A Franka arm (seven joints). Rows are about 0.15 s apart.
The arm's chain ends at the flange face. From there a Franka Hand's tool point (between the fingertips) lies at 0.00 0.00 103.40 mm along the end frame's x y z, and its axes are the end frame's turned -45 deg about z.
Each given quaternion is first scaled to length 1.
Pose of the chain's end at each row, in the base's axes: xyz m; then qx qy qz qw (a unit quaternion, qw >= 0):
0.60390, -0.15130, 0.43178, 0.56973, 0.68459, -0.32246, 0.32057
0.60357, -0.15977, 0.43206, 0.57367, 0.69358, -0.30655, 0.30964
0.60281, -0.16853, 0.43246, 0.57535, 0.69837, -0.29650, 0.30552
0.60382, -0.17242, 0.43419, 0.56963, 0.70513, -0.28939, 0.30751
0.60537, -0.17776, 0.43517, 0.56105, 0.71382, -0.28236, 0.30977
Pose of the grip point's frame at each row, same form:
0.61129, -0.23472, 0.37113, 0.26438, 0.85050, -0.42059, 0.17277
0.61161, -0.24047, 0.36792, 0.26458, 0.86032, -0.40171, 0.16876
0.61166, -0.24770, 0.36654, 0.26430, 0.86539, -0.39085, 0.16880
0.61457, -0.25084, 0.36766, 0.25643, 0.86945, -0.38504, 0.17336
0.61834, -0.25538, 0.36810, 0.24518, 0.87419, -0.37941, 0.17814

